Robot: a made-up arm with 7 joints. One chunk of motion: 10 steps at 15 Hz.
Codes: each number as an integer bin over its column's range. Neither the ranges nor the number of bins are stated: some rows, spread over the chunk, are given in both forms.
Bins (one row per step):
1: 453 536 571 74 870 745
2: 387 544 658 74 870 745
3: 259 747 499 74 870 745
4: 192 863 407 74 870 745
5: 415 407 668 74 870 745
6: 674 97 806 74 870 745
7: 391 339 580 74 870 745
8: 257 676 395 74 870 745
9: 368 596 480 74 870 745
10: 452 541 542 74 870 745
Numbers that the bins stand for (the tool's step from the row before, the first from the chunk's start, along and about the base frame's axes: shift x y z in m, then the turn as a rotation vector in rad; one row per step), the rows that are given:
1: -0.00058 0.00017 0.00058 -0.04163 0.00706 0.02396
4: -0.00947 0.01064 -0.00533 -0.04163 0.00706 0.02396
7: -0.00269 -0.00614 0.00090 -0.04163 0.00706 0.02396
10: -0.00062 0.00033 -0.00047 -0.04163 0.00706 0.02396
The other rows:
2: -0.00283 0.00043 0.00371 -0.04163 0.00706 0.02396
3: -0.00719 0.00693 -0.00202 -0.04163 0.00706 0.02396
5: -0.00188 -0.00396 0.00407 -0.04163 0.00706 0.02396
6: 0.00694 -0.01389 0.00905 -0.04163 0.00706 0.02396
8: -0.00725 0.00465 -0.00577 -0.04163 0.00706 0.02396
9: -0.00348 0.00209 -0.00270 -0.04163 0.00706 0.02396

